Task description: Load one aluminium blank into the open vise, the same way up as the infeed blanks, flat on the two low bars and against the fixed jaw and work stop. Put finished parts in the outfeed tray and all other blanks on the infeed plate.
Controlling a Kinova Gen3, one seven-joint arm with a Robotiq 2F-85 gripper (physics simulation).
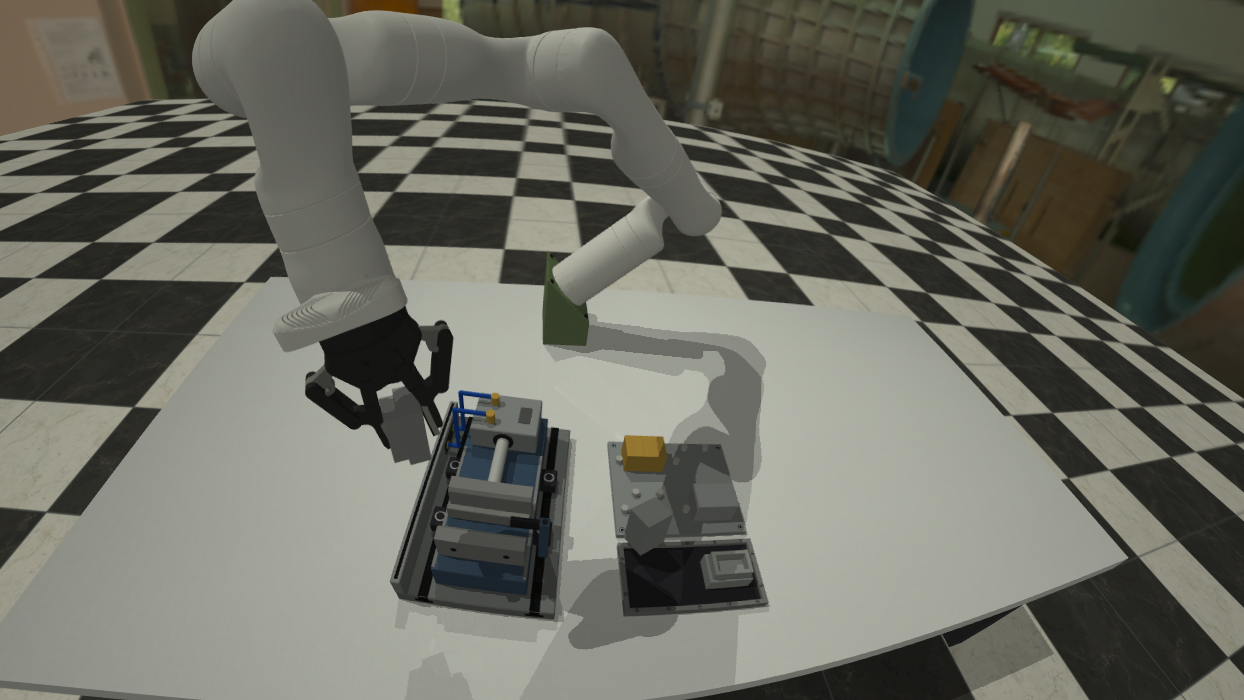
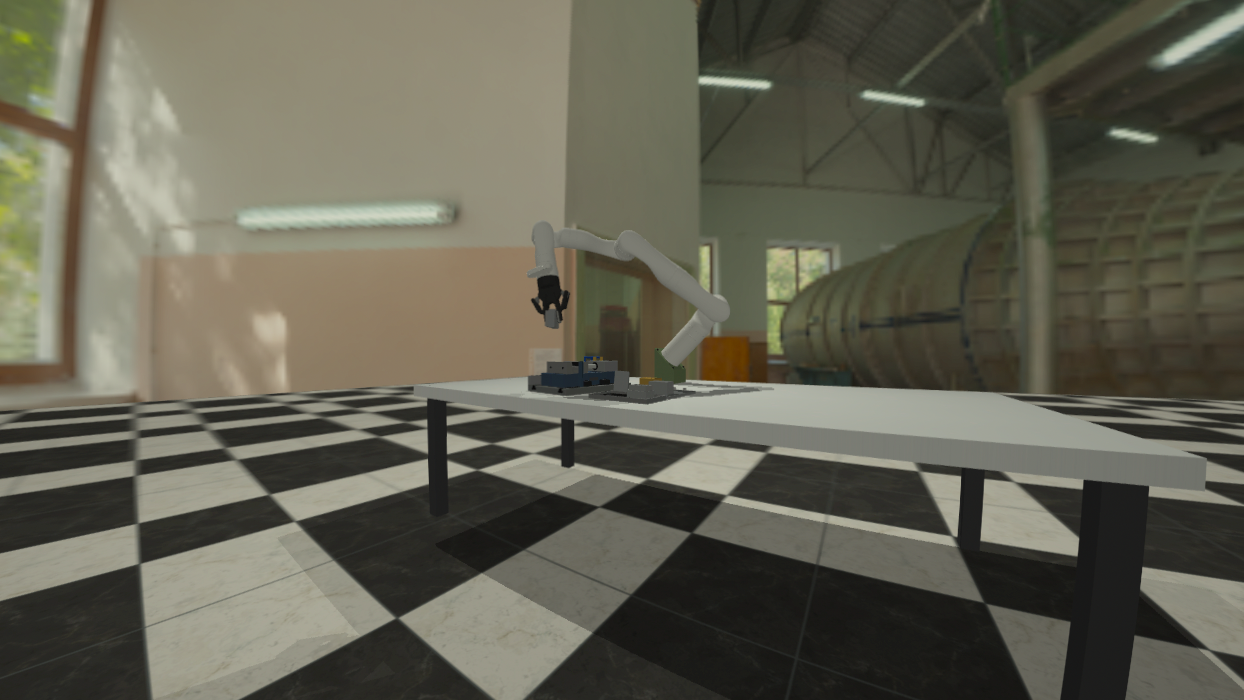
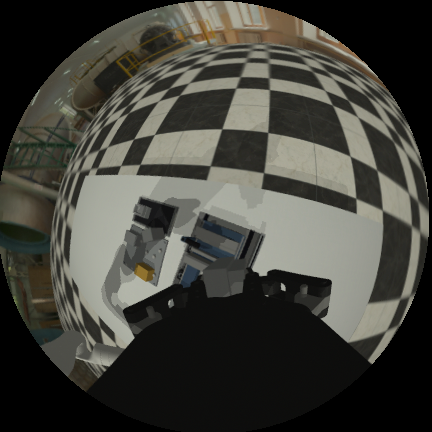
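Seen in the pictures: gripper, fingertip midpoint: (image 1: 416, 437) (image 2: 554, 323) (image 3: 224, 274); arm's base at its link origin: (image 1: 567, 286) (image 2: 669, 358).
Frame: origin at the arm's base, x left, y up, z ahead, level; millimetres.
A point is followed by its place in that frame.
My gripper (image 1: 405, 428) {x -157, y 120, z 509 mm} (image 2: 551, 315) {x -157, y 120, z 509 mm} (image 3: 224, 274) {x -157, y 120, z 509 mm} is shut on a grey aluminium blank (image 1: 407, 432) {x -157, y 149, z 528 mm} (image 2: 552, 319) {x -148, y 133, z 525 mm} (image 3: 222, 278) {x -162, y 167, z 519 mm} and holds it, tilted, high above the table beside the vise. The vise (image 1: 481, 545) {x -97, y -5, z 551 mm} (image 2: 578, 376) {x -41, y -50, z 515 mm} (image 3: 218, 241) {x -110, y -5, z 537 mm} has grey jaws over a blue body; no blank shows between its jaws. On the infeed plate (image 1: 623, 525) {x 81, y -93, z 465 mm} (image 3: 161, 260) {x 72, y -95, z 410 mm} are a grey block (image 1: 715, 501) {x 207, y -57, z 451 mm}, a tilted grey block (image 1: 649, 522) {x 100, y -28, z 501 mm} (image 3: 153, 234) {x 86, y -38, z 492 mm} and a brass-coloured block (image 1: 643, 453) {x 115, y -57, z 364 mm} (image 3: 144, 272) {x 101, y -57, z 357 mm}. A pocketed finished part (image 1: 728, 567) {x 210, y -74, z 546 mm} (image 3: 142, 210) {x 186, y -62, z 547 mm} lies in the outfeed tray (image 1: 622, 581) {x 71, y -89, z 552 mm} (image 3: 176, 218) {x 69, y -96, z 555 mm}.
Blue pipes with brass-coloured ends (image 1: 461, 421) {x -153, y -49, z 327 mm} stand at the vise's back left corner. A dark work stop (image 1: 542, 532) {x -31, y -17, z 523 mm} (image 3: 190, 242) {x -49, y -5, z 515 mm} is on its side toward the infeed plate. The arm's green base bracket (image 1: 564, 315) {x -2, y -31, z 58 mm} (image 2: 668, 365) {x 25, y -28, z 56 mm} stands at the back of the white table (image 1: 869, 452) {x 576, y -101, z 329 mm} (image 2: 826, 419) {x 662, y -101, z 576 mm}.
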